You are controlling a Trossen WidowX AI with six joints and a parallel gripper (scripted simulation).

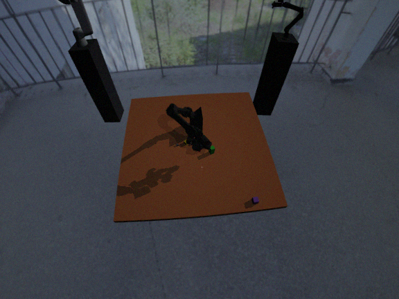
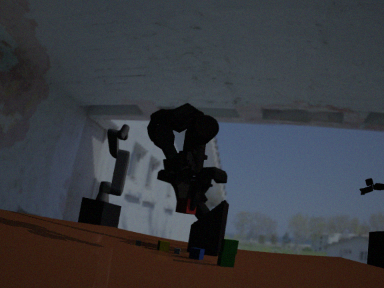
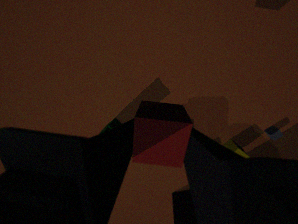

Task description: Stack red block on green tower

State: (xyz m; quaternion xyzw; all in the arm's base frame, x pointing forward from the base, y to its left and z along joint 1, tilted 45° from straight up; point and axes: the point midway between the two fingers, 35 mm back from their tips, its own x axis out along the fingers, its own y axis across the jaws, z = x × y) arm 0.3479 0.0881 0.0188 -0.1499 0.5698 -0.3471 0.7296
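My gripper tip is 10 cm past the blue block, 1 cm to the right of it and 11 cm above it. Round my gripper tip: purple block: 38 cm ahead, 42 cm to the left, 11 cm below; red block: 1 cm above; yellow block: 15 cm behind, 11 cm to the right, 11 cm below.
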